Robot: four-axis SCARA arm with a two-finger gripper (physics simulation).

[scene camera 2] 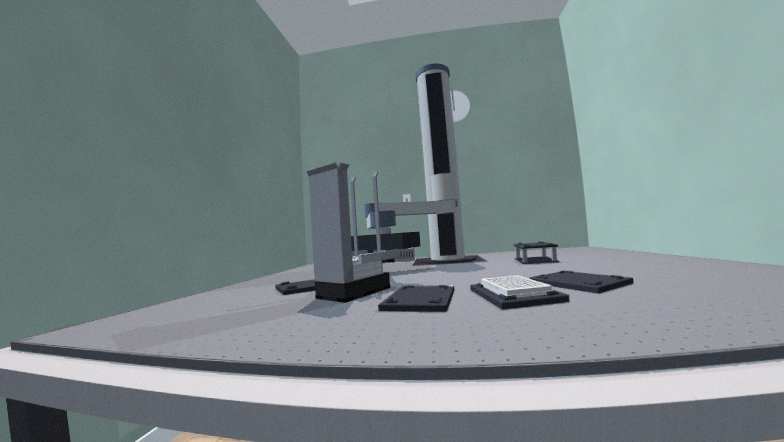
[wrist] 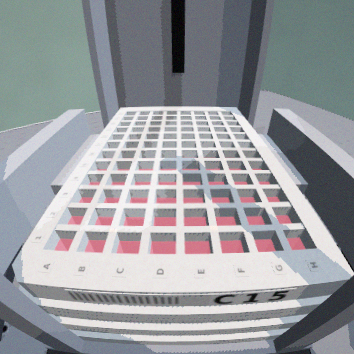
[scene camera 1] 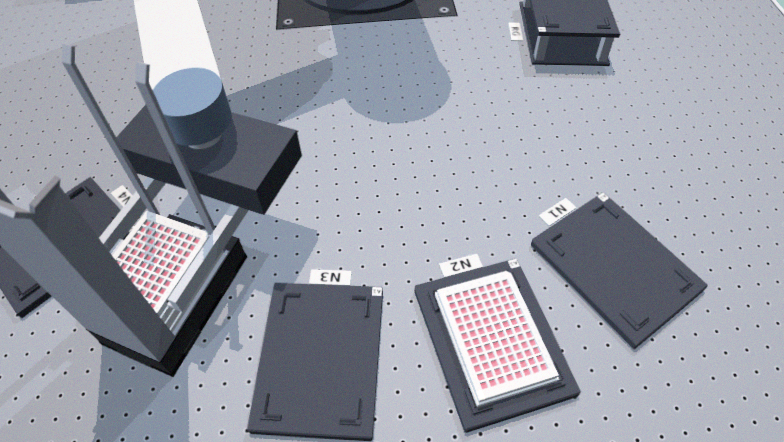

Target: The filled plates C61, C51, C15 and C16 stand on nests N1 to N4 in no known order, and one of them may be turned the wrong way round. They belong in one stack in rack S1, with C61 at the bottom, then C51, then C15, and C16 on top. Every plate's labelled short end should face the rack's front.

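Plate C15 is level and low inside rack S1. Its labelled short end faces the rack's open front, away from the tall back panel. My gripper is shut on C15 by its long sides. In the wrist view, white plate edges show close beneath C15; their labels are not readable, and I cannot tell whether C15 touches them. A filled plate lies on nest N2; its label is not readable.
Nests N3 and N1 stand either side of N2 and bear no plate. Nest N4 is partly hidden behind S1. Stand RG is farther back. Two upright posts flank the rack's front.
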